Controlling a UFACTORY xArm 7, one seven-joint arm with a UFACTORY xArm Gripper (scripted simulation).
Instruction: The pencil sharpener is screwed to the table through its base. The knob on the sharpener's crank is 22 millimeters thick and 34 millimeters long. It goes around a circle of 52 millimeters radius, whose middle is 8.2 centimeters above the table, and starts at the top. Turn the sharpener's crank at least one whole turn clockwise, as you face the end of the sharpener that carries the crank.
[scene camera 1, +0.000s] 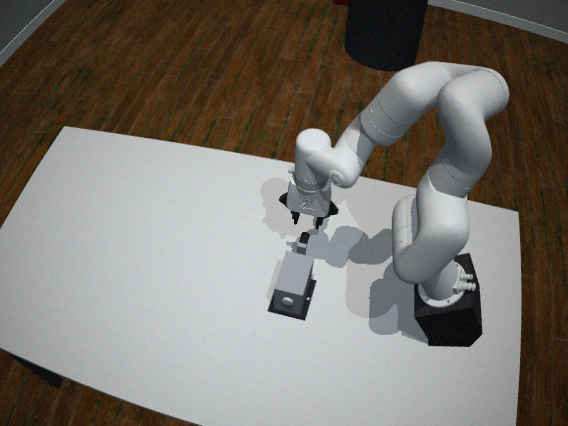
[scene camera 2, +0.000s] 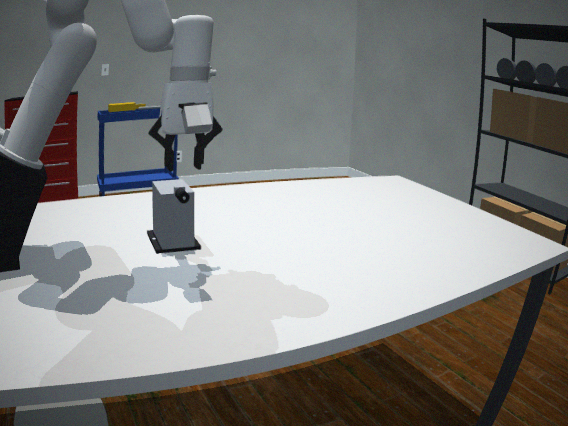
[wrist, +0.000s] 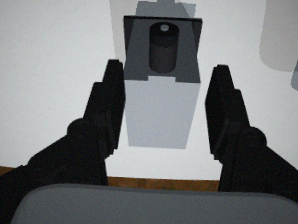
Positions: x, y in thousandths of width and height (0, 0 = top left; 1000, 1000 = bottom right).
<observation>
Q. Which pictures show my gripper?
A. Scene camera 1, scene camera 2 and the wrist view: all of them.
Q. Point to a pencil sharpener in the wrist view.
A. At 525, 525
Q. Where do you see a pencil sharpener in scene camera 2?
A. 293, 555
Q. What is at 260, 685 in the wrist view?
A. My gripper.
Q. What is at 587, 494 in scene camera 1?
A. My gripper.
</observation>
